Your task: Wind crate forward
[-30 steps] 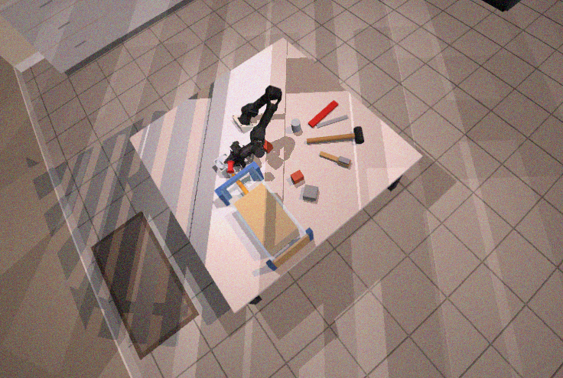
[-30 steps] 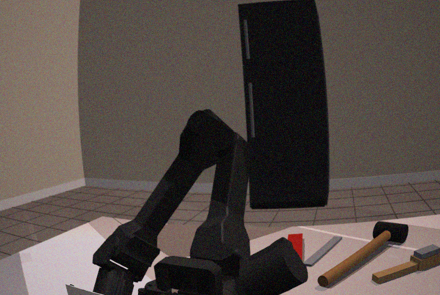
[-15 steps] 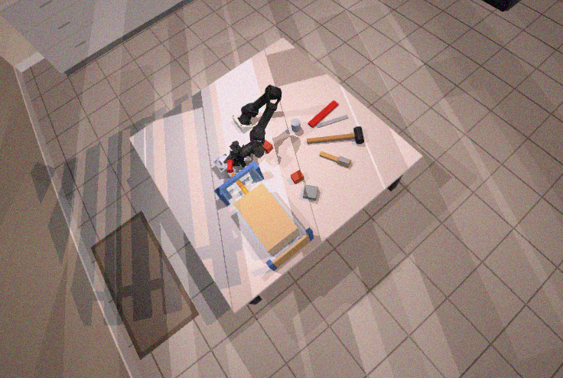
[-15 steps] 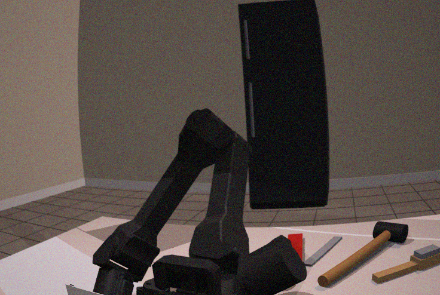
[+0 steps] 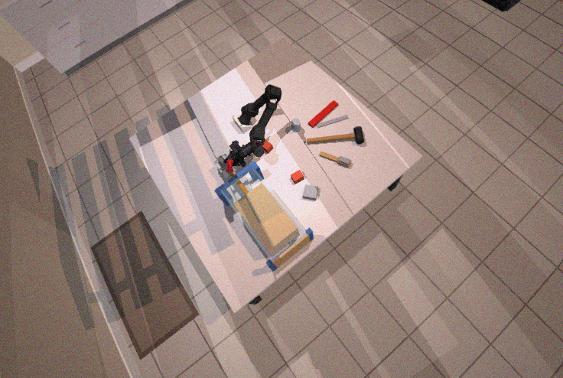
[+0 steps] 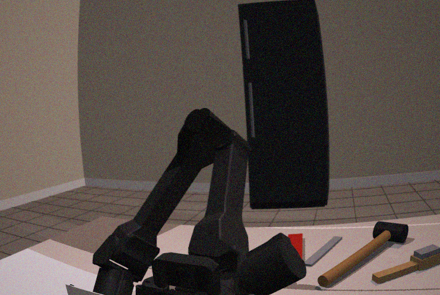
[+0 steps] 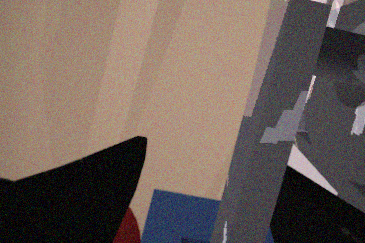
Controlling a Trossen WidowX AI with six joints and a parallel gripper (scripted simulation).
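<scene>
Now: gripper tip 50 mm short of the red knob, 20 mm to the right of it and 20 mm below it. Also, from my gripper tip: clear-panelled cubby: 350 mm ahead, 60 mm to the left, 20 mm below; winch handle: 10 mm ahead, 10 mm to the left, 10 mm below; grey hand winch: 60 mm behind, 10 mm to the right, 100 mm below.
</scene>
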